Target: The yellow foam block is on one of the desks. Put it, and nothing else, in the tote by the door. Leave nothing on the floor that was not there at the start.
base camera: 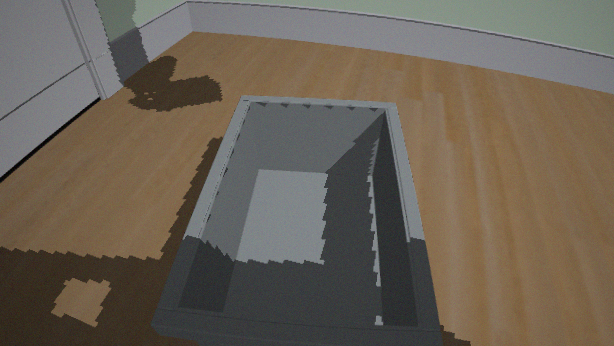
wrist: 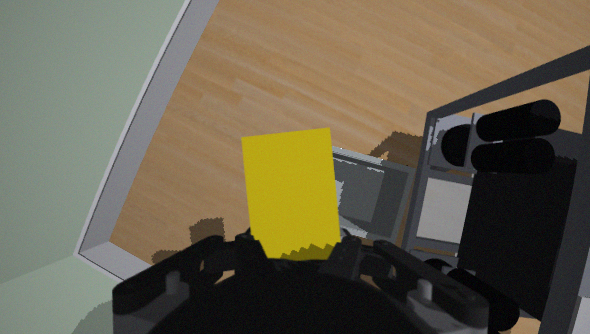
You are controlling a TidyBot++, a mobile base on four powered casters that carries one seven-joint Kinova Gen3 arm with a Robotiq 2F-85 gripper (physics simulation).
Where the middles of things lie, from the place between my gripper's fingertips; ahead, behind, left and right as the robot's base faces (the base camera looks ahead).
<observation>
I see my gripper 1 cm short of the yellow foam block (wrist: 290,181), 4 cm to the left of it and 2 cm below it. The rest, counted from my hand: grey tote (base camera: 308,220): 12 cm behind, 2 cm to the right, 32 cm below.
</observation>
